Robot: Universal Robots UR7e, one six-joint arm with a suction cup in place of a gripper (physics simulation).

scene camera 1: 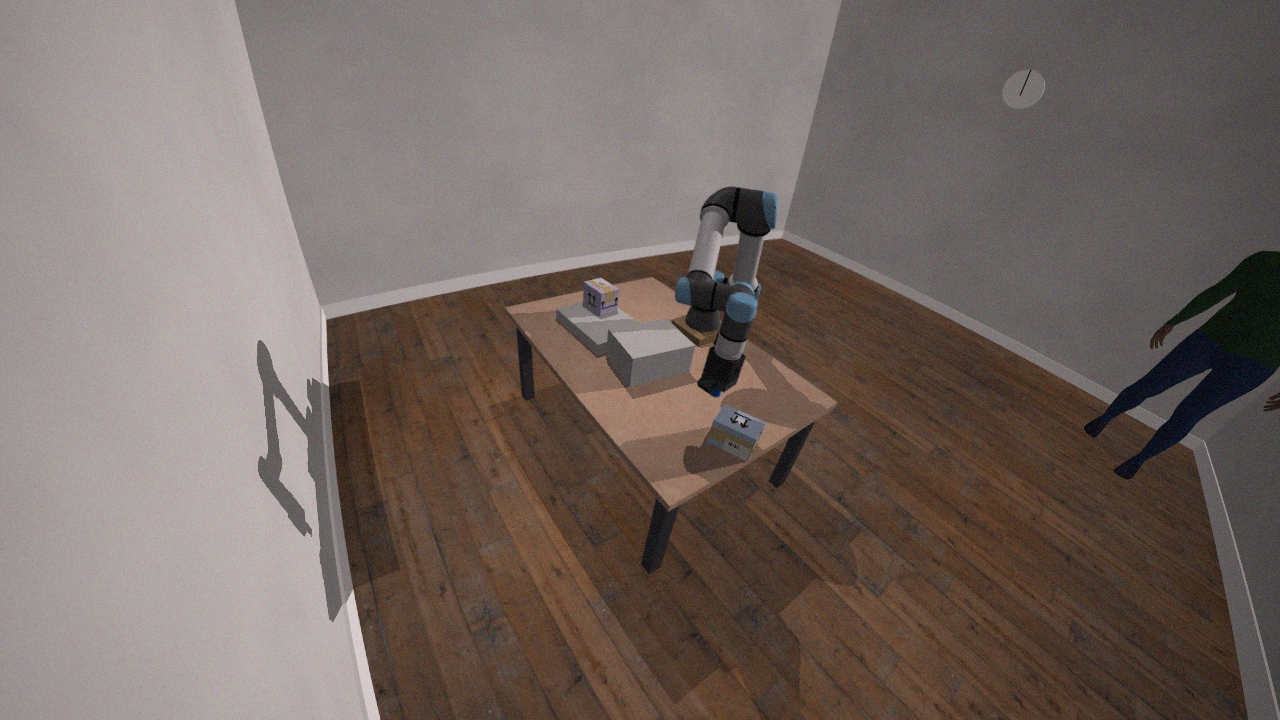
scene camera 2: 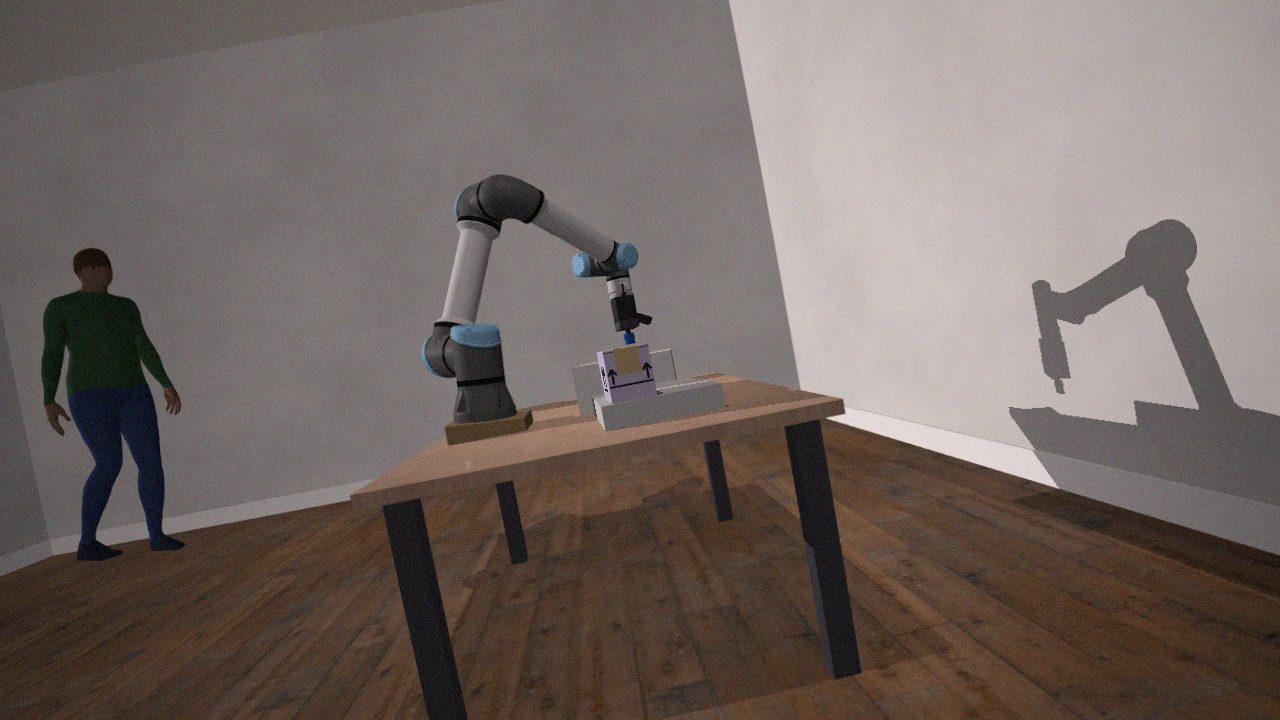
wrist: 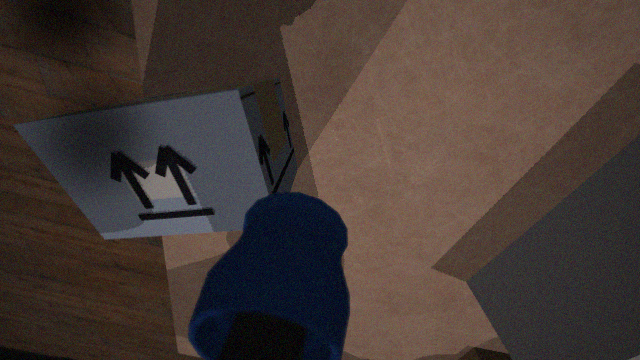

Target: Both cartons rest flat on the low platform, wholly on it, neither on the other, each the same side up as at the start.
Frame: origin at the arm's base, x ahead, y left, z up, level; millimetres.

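Where they show: hand, its tool point: (scene camera 1: 714,393) (scene camera 2: 630,343) (wrist: 294,237); arm's base, origin of its link: (scene camera 1: 702,322) (scene camera 2: 485,417).
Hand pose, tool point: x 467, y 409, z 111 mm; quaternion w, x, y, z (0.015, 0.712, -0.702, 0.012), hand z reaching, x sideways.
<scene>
Things, the pixels of their top centre, and the offset from my tool point. Level surfaces: height alone.
- lilac carton, centre of its top: (scene camera 2: 621,348) (scene camera 1: 601,285) 0 mm up, 162 mm back, 742 mm right
- blue-grey carton, centre of its top: (wrist: 156,180) (scene camera 1: 740,421) 57 mm down, 25 mm back, 94 mm left
- taller grey block, centre of its top: (scene camera 2: 623,357) (scene camera 1: 651,336) 31 mm down, 93 mm back, 361 mm right
- table, height of its surface: 151 mm down
The lilac carton (scene camera 1: 599,298) (scene camera 2: 626,374) with tan tape and arrows on its sides rests flat on the low grey platform (scene camera 1: 609,330) (scene camera 2: 680,404), at its far end in scene view 1. The blue-grey carton (scene camera 1: 735,433) (wrist: 165,150) stands on the table near the end close to scene camera 1, with two arrows on its top face. It does not show in scene view 2. My suction gripper (scene camera 1: 715,393) (scene camera 2: 629,338) (wrist: 295,215) is open and holds nothing. Its blue cup hangs above the table, to the side of the blue-grey carton towards the tall block, apart from it.
A taller grey block (scene camera 1: 651,343) (scene camera 2: 584,389) (wrist: 565,260) stands on the table (scene camera 1: 617,407) (scene camera 2: 537,449) between the low platform and the blue-grey carton. The arm's base stands on a wooden plate (scene camera 2: 487,429) at the table's side. A person (scene camera 1: 1199,358) (scene camera 2: 107,385) stands on the floor away from the table.
</scene>
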